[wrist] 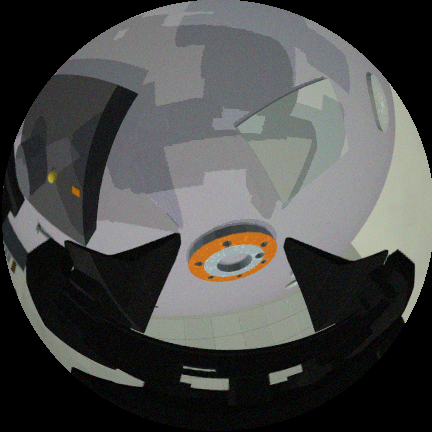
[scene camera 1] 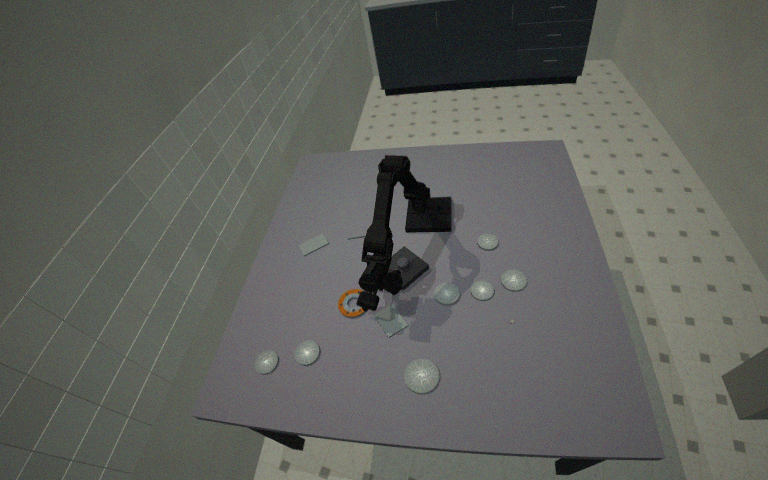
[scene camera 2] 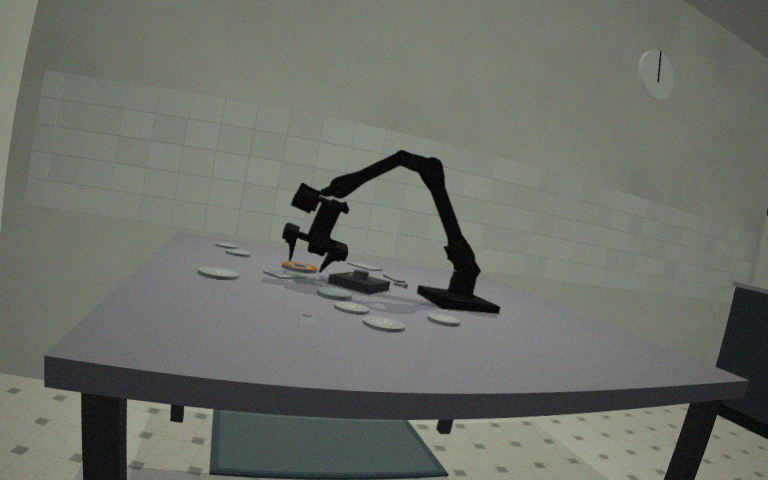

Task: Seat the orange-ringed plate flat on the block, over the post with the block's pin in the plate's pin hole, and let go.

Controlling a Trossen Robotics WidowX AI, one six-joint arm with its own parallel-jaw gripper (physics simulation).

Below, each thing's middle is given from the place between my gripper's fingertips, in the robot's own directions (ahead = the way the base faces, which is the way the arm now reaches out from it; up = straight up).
The orange-ringed plate (wrist: 256,241) is 5 cm to the right of my hand and 1 cm below it. Round my hand: dark block (scene camera 2: 373,285): 13 cm behind, 12 cm to the left, 1 cm below.
